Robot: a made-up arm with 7 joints.
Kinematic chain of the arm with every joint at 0, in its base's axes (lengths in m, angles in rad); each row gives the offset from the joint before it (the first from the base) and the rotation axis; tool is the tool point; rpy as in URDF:
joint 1: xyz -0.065 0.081 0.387 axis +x
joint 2: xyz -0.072 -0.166 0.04 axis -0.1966 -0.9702 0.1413
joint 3: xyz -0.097 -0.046 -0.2 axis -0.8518 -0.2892 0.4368
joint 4: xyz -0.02 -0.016 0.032 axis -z
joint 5: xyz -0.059 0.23 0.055 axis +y
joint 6: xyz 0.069 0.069 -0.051 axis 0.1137 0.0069 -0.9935
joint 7: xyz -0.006 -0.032 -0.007 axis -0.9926 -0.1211 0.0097
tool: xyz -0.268 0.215 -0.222 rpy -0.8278 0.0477 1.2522
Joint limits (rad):
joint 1: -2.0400..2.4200
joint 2: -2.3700..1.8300
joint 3: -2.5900..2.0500
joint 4: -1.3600..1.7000
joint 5: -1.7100..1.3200
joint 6: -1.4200..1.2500
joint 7: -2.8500..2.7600
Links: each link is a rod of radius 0.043 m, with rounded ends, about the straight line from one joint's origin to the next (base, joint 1, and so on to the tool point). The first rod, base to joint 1, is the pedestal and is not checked.
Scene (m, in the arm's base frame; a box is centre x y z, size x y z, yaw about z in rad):
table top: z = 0
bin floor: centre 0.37 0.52 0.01 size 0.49 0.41 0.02 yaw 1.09
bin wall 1: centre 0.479 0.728 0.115 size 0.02 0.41 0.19 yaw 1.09
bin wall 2: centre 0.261 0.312 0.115 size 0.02 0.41 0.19 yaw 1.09
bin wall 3: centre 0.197 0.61 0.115 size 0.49 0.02 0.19 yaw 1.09
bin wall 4: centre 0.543 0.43 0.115 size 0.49 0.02 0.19 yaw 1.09
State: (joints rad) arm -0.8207 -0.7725 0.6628 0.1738 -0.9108 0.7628 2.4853
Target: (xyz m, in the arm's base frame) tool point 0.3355 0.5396 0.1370
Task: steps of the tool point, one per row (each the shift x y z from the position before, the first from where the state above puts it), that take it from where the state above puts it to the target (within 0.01 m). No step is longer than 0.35 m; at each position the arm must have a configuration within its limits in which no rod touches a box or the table.
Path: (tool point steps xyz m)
1: -0.0155 0.0337 -0.0390
2: -0.0126 0.0874 -0.0526
3: 0.0099 0.1426 -0.0400
4: 0.0566 0.1798 -0.0051
5: 0.1619 0.1844 0.0058
6: 0.2522 0.1208 -0.0101
7: 0.3000 0.0090 0.0094
8: 0.2754 -0.1023 0.0745
9: 0.0005 0.0114 -0.1042
10: -0.0005 -0.0114 -0.1073

